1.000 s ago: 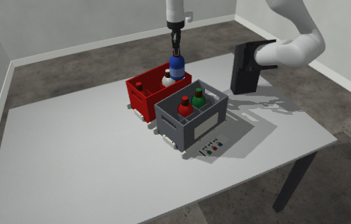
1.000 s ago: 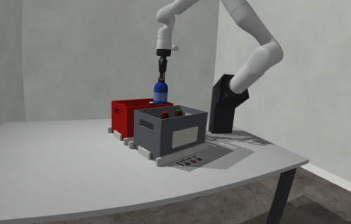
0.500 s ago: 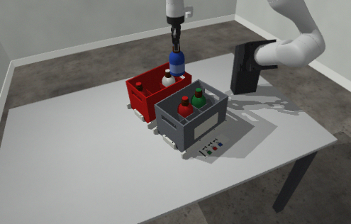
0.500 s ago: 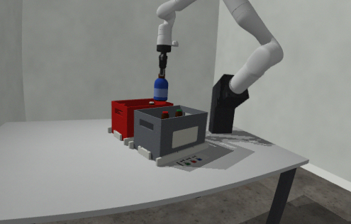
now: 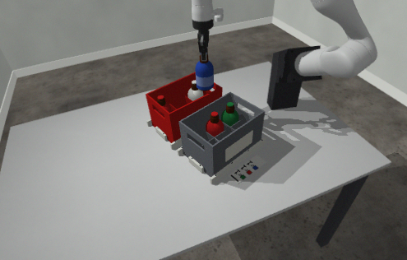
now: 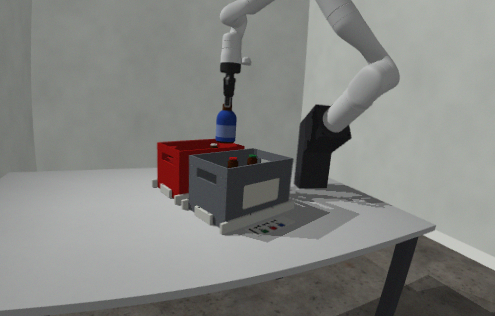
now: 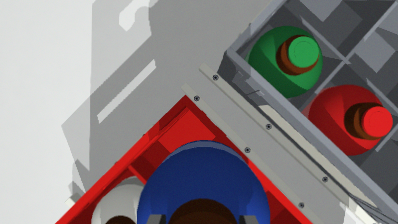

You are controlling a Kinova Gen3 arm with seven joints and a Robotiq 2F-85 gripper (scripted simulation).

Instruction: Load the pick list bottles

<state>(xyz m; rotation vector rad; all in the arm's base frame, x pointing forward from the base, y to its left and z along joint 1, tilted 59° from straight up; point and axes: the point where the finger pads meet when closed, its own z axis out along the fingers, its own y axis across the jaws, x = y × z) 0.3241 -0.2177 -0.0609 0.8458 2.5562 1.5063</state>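
Now: hand 7 cm above the blue-label bottle. The rest, counted from my hand: red crate (9 cm ahead, 3 cm to the right, 25 cm below); white-label bottle (2 cm ahead, 10 cm to the right, 25 cm below); green-label bottle (6 cm behind, 12 cm to the left, 25 cm below).
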